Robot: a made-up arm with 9 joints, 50 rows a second.
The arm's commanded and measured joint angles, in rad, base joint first. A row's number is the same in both.
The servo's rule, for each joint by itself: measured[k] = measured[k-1] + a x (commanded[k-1-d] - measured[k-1]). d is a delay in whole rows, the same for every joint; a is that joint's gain. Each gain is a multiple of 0.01, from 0.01 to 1. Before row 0 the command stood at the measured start. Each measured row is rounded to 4 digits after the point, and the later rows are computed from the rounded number. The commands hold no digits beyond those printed.
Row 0, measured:
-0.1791, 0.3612, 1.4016, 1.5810, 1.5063, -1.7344, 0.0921, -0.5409, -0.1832
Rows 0 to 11, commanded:
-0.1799, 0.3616, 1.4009, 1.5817, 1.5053, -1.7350, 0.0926, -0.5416, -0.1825
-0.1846, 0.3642, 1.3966, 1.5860, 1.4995, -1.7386, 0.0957, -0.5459, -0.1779
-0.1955, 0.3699, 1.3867, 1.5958, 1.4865, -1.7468, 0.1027, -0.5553, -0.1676
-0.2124, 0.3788, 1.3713, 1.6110, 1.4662, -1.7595, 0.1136, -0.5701, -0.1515
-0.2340, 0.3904, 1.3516, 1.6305, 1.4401, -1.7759, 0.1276, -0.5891, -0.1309
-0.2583, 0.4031, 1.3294, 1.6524, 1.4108, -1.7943, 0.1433, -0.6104, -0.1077
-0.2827, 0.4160, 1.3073, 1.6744, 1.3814, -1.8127, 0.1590, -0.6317, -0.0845
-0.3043, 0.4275, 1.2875, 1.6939, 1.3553, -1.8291, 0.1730, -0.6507, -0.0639
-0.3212, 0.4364, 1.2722, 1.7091, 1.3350, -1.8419, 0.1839, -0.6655, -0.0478
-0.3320, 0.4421, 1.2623, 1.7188, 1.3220, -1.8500, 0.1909, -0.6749, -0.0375
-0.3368, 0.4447, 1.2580, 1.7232, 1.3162, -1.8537, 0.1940, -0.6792, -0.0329
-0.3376, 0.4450, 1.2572, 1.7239, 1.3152, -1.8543, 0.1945, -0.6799, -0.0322
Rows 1 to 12, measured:
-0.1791, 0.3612, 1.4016, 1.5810, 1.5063, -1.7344, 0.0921, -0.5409, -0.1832
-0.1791, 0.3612, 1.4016, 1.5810, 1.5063, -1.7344, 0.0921, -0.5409, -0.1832
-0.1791, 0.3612, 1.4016, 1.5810, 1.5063, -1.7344, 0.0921, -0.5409, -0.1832
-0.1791, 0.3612, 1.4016, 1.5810, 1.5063, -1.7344, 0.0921, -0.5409, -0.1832
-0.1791, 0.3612, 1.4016, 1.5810, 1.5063, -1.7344, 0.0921, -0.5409, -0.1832
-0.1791, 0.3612, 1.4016, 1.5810, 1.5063, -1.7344, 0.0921, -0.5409, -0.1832
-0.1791, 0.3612, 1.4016, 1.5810, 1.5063, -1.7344, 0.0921, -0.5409, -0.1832
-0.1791, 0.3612, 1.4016, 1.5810, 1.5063, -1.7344, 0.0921, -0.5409, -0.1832
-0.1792, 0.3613, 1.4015, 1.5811, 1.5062, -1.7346, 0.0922, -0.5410, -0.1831
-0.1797, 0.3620, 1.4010, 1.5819, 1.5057, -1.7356, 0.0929, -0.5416, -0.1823
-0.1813, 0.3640, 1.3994, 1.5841, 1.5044, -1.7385, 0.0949, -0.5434, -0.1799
-0.1844, 0.3677, 1.3963, 1.5884, 1.5017, -1.7440, 0.0986, -0.5469, -0.1754
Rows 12 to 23, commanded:
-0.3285, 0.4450, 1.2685, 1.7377, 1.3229, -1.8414, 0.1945, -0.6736, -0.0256
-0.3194, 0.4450, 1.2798, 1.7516, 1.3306, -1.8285, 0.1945, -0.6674, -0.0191
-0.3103, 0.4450, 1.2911, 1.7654, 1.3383, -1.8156, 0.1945, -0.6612, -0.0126
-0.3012, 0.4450, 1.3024, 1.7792, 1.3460, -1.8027, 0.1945, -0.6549, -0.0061
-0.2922, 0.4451, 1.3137, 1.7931, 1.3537, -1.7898, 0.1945, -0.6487, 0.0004
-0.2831, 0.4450, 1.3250, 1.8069, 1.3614, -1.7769, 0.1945, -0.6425, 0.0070
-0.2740, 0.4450, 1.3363, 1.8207, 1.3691, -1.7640, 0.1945, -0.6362, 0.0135
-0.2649, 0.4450, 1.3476, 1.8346, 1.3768, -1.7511, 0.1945, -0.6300, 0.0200
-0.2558, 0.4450, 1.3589, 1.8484, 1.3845, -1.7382, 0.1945, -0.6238, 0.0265
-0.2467, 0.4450, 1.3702, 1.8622, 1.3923, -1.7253, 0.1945, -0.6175, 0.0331
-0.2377, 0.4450, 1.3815, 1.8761, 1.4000, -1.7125, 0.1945, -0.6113, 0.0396
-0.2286, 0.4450, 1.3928, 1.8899, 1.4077, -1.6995, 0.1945, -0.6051, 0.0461
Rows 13 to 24, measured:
-0.1894, 0.3734, 1.3914, 1.5951, 1.4974, -1.7523, 0.1044, -0.5524, -0.1683
-0.1963, 0.3808, 1.3846, 1.6043, 1.4913, -1.7632, 0.1122, -0.5599, -0.1586
-0.2049, 0.3896, 1.3761, 1.6155, 1.4836, -1.7761, 0.1216, -0.5692, -0.1467
-0.2148, 0.3991, 1.3664, 1.6280, 1.4746, -1.7899, 0.1319, -0.5798, -0.1335
-0.2254, 0.4084, 1.3560, 1.6410, 1.4648, -1.8034, 0.1423, -0.5909, -0.1198
-0.2361, 0.4168, 1.3457, 1.6534, 1.4548, -1.8155, 0.1520, -0.6018, -0.1066
-0.2462, 0.4238, 1.3361, 1.6646, 1.4451, -1.8254, 0.1604, -0.6119, -0.0948
-0.2553, 0.4291, 1.3274, 1.6741, 1.4360, -1.8329, 0.1672, -0.6207, -0.0848
-0.2626, 0.4331, 1.3209, 1.6843, 1.4281, -1.8351, 0.1727, -0.6276, -0.0753
-0.2683, 0.4361, 1.3164, 1.6951, 1.4213, -1.8334, 0.1771, -0.6328, -0.0663
-0.2725, 0.4383, 1.3136, 1.7063, 1.4155, -1.8288, 0.1806, -0.6365, -0.0577
-0.2754, 0.4400, 1.3124, 1.7180, 1.4106, -1.8220, 0.1834, -0.6389, -0.0494

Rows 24 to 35, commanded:
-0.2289, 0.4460, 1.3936, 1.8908, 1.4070, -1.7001, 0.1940, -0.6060, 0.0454
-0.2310, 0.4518, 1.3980, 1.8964, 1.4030, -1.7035, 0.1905, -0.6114, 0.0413
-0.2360, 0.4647, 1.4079, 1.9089, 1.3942, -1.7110, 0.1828, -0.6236, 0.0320
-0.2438, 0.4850, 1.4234, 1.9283, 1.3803, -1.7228, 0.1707, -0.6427, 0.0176
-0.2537, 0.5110, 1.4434, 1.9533, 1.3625, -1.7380, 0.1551, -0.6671, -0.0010
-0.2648, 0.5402, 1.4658, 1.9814, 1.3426, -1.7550, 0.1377, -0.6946, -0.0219
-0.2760, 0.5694, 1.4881, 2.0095, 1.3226, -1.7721, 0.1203, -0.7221, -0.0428
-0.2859, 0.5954, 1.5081, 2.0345, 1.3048, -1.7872, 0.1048, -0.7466, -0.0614
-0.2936, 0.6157, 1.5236, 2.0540, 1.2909, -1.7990, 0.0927, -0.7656, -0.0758
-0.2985, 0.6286, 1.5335, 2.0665, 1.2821, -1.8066, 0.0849, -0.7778, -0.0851
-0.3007, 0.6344, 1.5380, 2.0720, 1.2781, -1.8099, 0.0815, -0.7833, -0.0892
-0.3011, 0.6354, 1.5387, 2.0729, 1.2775, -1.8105, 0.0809, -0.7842, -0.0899
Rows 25 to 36, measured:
-0.2771, 0.4413, 1.3125, 1.7300, 1.4066, -1.8136, 0.1856, -0.6402, -0.0414
-0.2777, 0.4422, 1.3139, 1.7423, 1.4034, -1.8041, 0.1874, -0.6405, -0.0337
-0.2773, 0.4429, 1.3164, 1.7548, 1.4010, -1.7937, 0.1888, -0.6399, -0.0261
-0.2761, 0.4434, 1.3198, 1.7676, 1.3993, -1.7826, 0.1899, -0.6386, -0.0187
-0.2741, 0.4438, 1.3241, 1.7805, 1.3983, -1.7711, 0.1908, -0.6367, -0.0115
-0.2714, 0.4441, 1.3292, 1.7936, 1.3979, -1.7592, 0.1915, -0.6342, -0.0044
-0.2680, 0.4443, 1.3350, 1.8068, 1.3980, -1.7471, 0.1921, -0.6312, 0.0026
-0.2641, 0.4445, 1.3414, 1.8201, 1.3987, -1.7347, 0.1926, -0.6278, 0.0096
-0.2606, 0.4449, 1.3471, 1.8314, 1.3993, -1.7257, 0.1929, -0.6250, 0.0153
-0.2576, 0.4466, 1.3527, 1.8418, 1.3996, -1.7199, 0.1924, -0.6232, 0.0195
-0.2554, 0.4511, 1.3588, 1.8525, 1.3992, -1.7176, 0.1905, -0.6233, 0.0215
-0.2542, 0.4596, 1.3659, 1.8646, 1.3979, -1.7190, 0.1865, -0.6258, 0.0209

